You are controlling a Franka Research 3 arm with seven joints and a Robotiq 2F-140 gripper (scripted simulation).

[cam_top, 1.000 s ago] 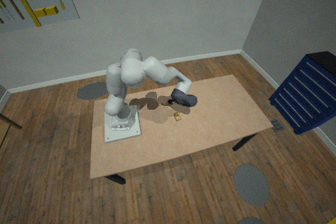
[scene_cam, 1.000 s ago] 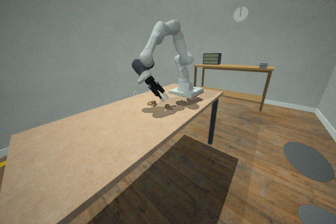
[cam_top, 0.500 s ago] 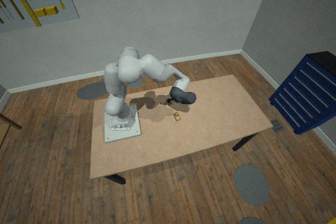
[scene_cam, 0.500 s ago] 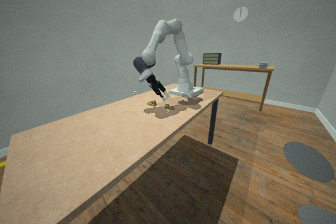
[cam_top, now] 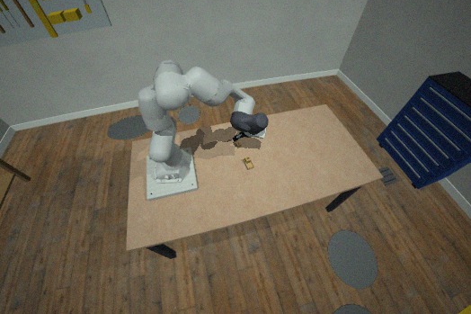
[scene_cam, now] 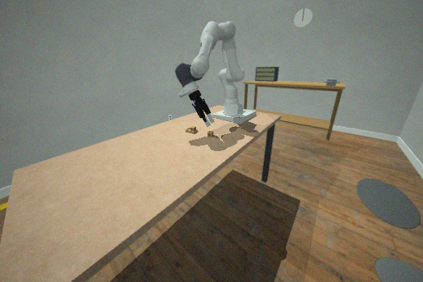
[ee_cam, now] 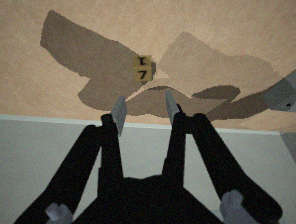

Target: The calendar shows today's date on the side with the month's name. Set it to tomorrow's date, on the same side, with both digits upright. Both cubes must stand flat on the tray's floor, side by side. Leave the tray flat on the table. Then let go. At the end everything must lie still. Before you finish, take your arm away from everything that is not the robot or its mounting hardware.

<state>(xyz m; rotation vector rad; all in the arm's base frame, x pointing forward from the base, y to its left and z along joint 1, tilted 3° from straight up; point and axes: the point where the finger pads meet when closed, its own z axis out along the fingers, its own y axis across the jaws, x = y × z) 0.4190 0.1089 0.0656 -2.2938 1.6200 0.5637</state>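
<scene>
Right now the wooden digit cube is 9 cm below my hand and 1 cm to the left of it. From my hand the other things lie so: wooden tray 15 cm to the right, 10 cm below, 3 cm ahead.
</scene>
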